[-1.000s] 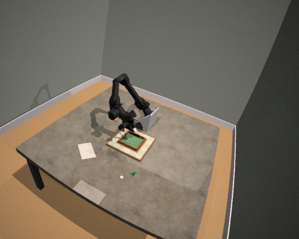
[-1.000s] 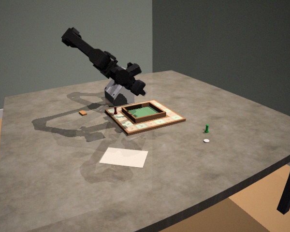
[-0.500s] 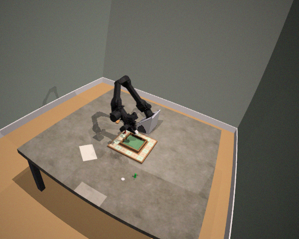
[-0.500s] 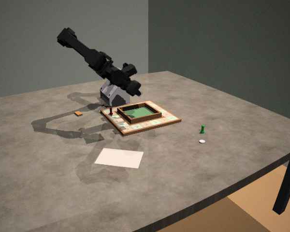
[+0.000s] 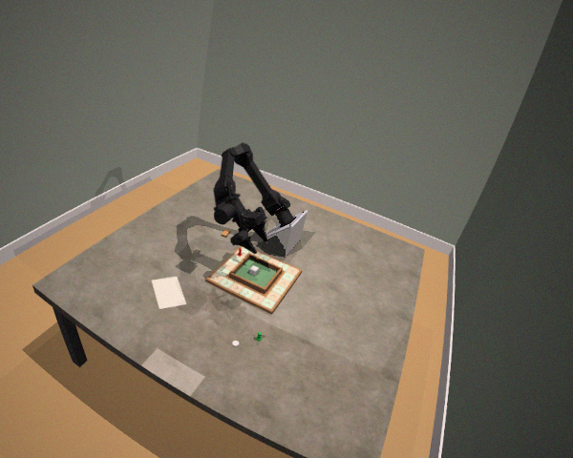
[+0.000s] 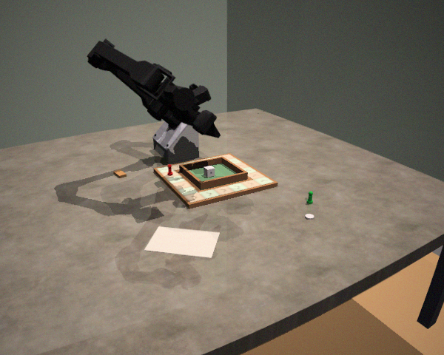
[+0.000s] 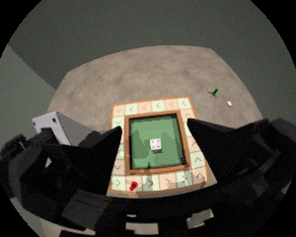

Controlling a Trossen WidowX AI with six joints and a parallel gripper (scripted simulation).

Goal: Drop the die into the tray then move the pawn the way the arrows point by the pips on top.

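Right now my gripper tip is 120 mm to the left of the red pawn, 120 mm above it and 60 mm past it. Also, from my gripper tip: white die (120 mm below, 10 mm to the right); green dice tray (140 mm below); small brown block (250 mm to the right, 160 mm behind, 140 mm below).
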